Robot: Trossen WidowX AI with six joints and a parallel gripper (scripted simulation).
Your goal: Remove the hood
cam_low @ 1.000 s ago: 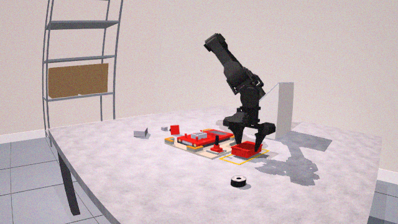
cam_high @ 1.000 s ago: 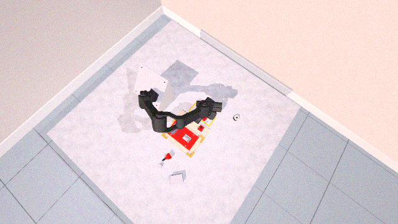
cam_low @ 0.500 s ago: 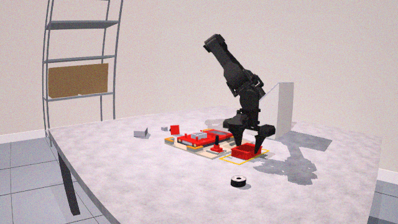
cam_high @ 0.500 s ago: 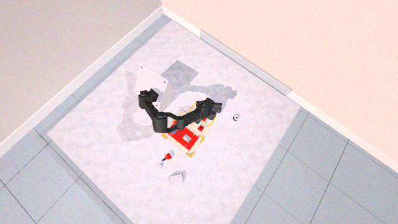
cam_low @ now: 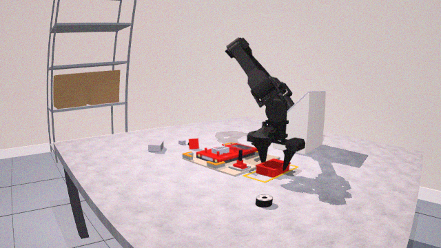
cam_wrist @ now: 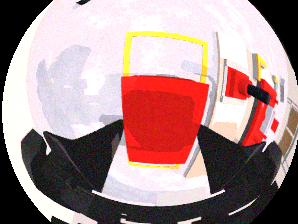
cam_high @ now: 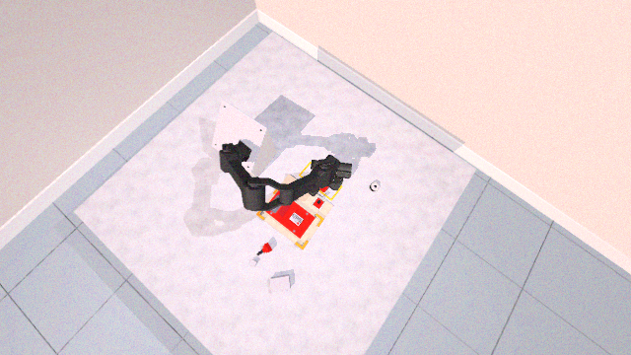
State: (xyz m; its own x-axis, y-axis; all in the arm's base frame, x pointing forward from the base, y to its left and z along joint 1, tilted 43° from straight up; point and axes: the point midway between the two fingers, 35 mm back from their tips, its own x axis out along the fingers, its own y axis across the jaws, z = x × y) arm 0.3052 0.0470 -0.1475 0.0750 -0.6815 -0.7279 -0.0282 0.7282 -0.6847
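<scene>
My gripper tip is right at the red hood. From my gripper tip the other things lie so: black ring 210 mm ahead, 130 mm to the left.
</scene>
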